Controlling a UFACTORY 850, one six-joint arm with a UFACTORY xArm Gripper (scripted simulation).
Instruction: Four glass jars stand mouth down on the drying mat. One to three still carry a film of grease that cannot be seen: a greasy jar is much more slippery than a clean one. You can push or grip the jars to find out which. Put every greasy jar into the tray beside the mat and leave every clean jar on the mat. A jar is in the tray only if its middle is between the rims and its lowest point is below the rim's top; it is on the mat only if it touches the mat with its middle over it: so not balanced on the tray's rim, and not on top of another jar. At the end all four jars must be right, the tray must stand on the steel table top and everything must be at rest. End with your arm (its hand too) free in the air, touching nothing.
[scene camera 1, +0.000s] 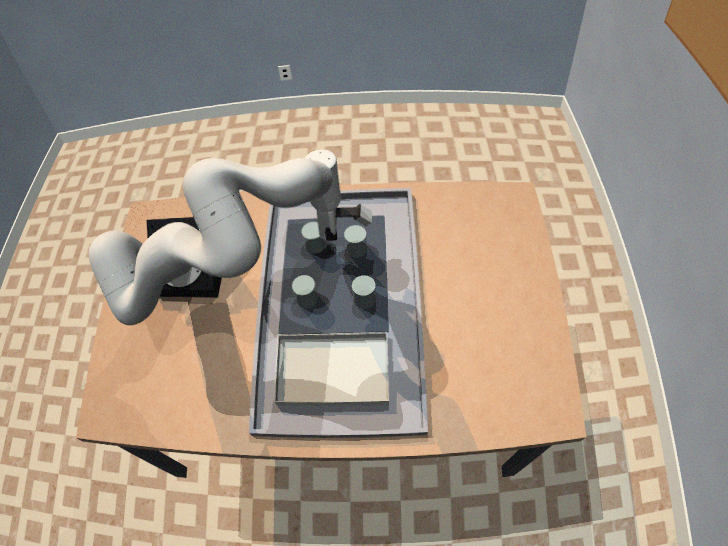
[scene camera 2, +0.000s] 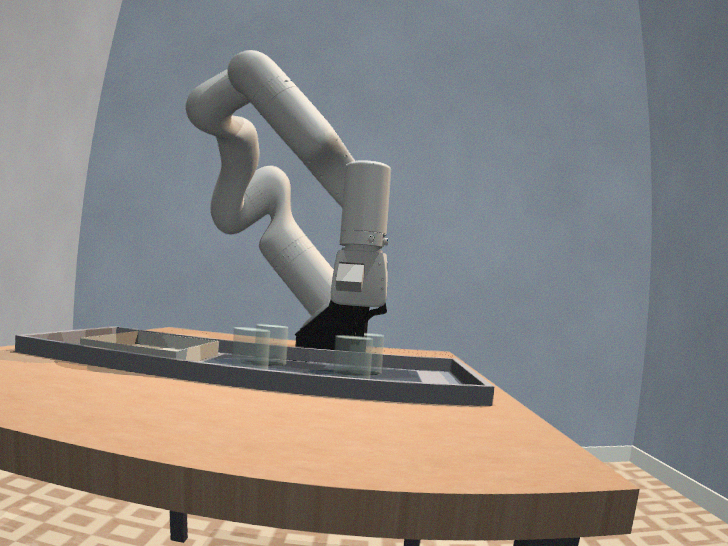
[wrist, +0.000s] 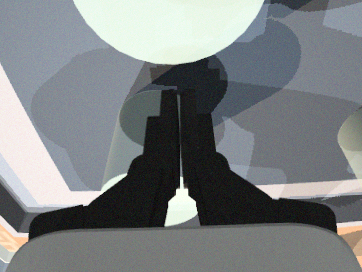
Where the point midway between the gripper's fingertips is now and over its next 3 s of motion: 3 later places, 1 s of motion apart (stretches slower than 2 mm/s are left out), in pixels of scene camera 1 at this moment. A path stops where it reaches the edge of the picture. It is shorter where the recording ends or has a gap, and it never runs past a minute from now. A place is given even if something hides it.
My gripper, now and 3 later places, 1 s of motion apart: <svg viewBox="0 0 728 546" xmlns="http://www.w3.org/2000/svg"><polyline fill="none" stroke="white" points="331,238 325,248 325,286 324,287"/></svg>
